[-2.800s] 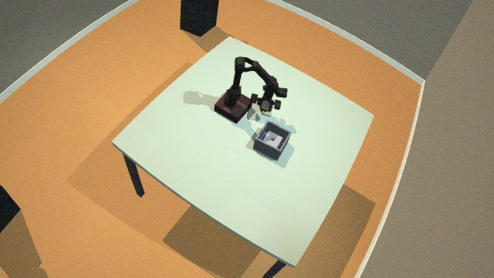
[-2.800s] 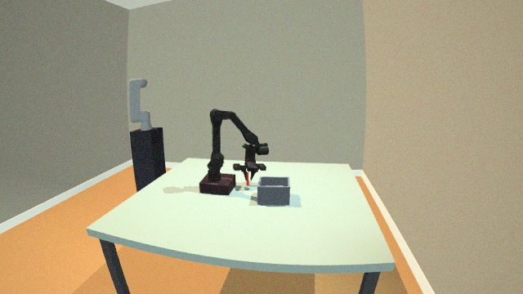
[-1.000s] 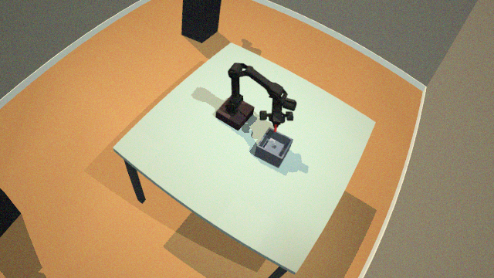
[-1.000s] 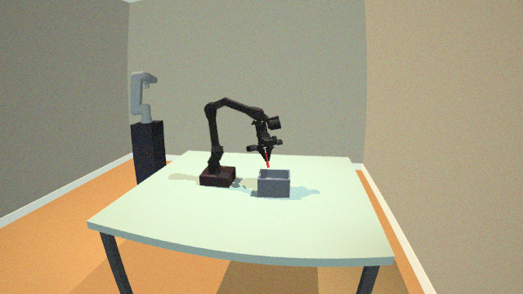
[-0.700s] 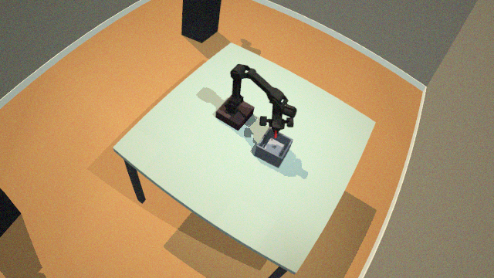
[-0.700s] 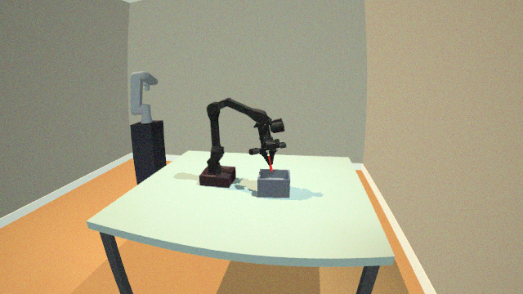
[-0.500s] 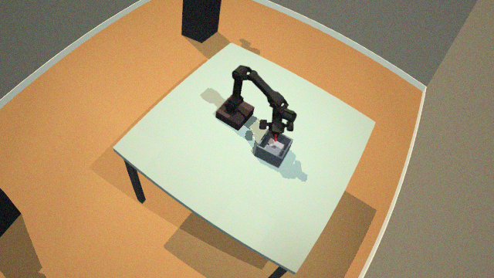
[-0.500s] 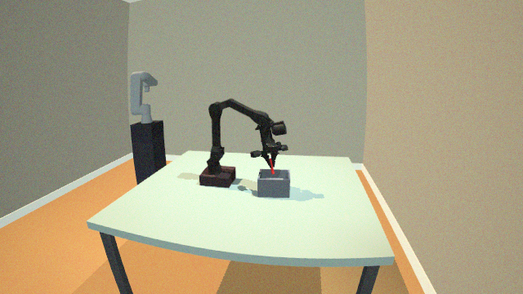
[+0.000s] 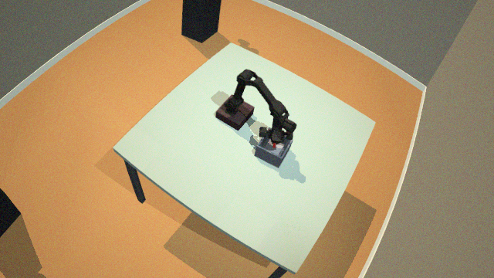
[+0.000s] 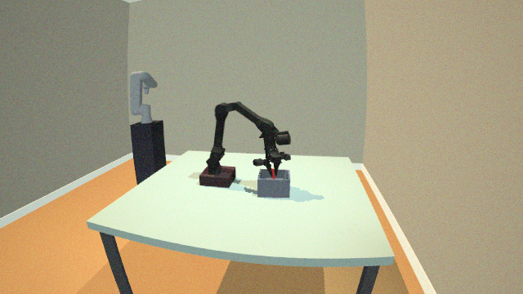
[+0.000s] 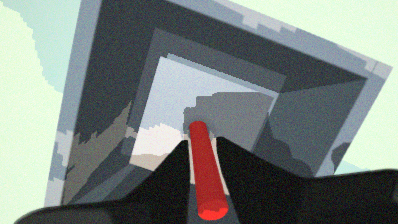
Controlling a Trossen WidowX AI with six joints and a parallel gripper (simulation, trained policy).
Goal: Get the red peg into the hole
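Now: gripper tip 1 cm to the right of the red peg. The rest, counted from my gripper tip: grey box: 6 cm below; then plate: 4 cm below.
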